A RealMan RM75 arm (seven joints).
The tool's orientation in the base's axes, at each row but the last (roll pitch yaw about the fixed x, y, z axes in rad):
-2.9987 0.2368 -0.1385
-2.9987 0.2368 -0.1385
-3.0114 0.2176 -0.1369
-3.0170 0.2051 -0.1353
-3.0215 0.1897 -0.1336
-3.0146 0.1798 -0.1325
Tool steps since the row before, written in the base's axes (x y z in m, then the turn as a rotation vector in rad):
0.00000 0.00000 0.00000 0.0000 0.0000 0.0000
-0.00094 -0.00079 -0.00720 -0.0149 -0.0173 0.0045
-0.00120 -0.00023 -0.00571 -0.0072 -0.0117 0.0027
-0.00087 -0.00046 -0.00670 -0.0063 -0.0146 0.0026
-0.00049 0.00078 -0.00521 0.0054 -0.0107 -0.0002
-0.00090 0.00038 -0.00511 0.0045 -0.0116 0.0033
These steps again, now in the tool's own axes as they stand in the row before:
0.00000 0.00000 0.00000 0.0000 0.0000 0.0000
0.00089 0.00193 0.00699 -0.0131 0.0188 -0.0042
0.00010 0.00114 0.00573 -0.0060 0.0123 -0.0031
0.00058 0.00140 0.00660 -0.0047 0.0150 -0.0036
0.00040 -0.00008 0.00527 0.0067 0.0097 -0.0023
-0.00001 0.00040 0.00519 0.0053 0.0103 -0.0057

